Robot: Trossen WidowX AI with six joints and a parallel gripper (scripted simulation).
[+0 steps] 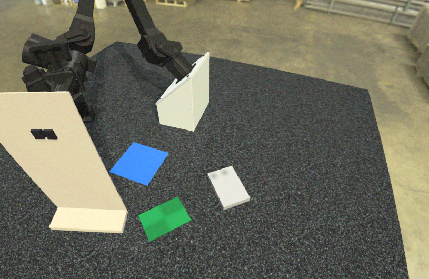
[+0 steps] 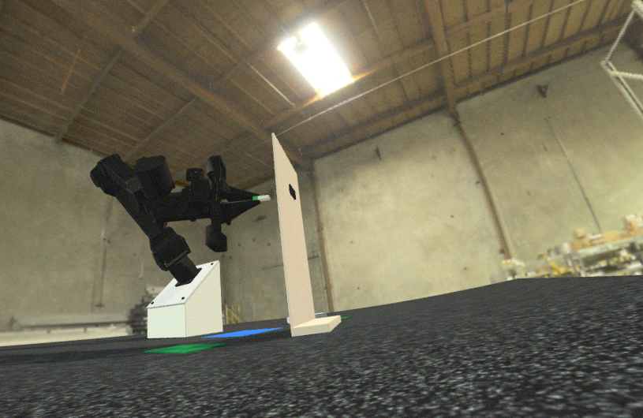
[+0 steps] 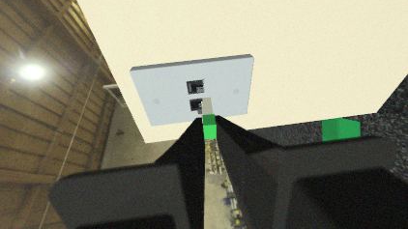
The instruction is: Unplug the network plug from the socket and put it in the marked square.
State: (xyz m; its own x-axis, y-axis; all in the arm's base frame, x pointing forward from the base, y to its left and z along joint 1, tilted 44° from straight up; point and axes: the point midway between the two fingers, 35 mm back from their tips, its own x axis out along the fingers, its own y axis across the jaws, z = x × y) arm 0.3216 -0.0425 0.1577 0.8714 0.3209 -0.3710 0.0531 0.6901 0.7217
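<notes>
Right now the blue square is 11 cm behind my gripper tip, 6 cm to the left of it and 25 cm below it. Round my gripper tip: network plug (1 cm ahead); panel (7 cm ahead, 2 cm to the left, 10 cm below).
</notes>
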